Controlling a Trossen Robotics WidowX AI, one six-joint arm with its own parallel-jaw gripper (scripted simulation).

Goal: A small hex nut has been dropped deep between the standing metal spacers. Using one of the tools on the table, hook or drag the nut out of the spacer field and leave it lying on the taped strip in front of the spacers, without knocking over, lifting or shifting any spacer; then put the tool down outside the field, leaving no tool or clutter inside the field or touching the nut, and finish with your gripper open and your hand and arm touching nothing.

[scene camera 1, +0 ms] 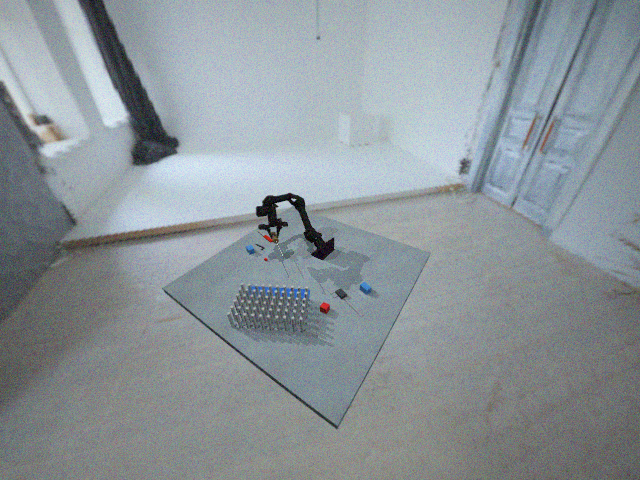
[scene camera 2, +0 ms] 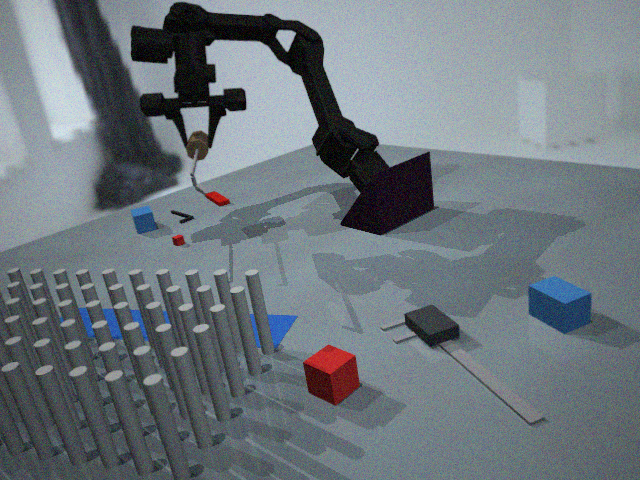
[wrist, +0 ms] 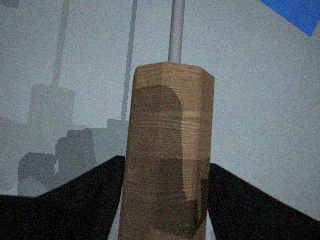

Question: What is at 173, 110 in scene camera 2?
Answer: The gripper.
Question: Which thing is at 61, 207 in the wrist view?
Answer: The gripper.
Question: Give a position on a blue cube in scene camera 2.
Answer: At 563, 306
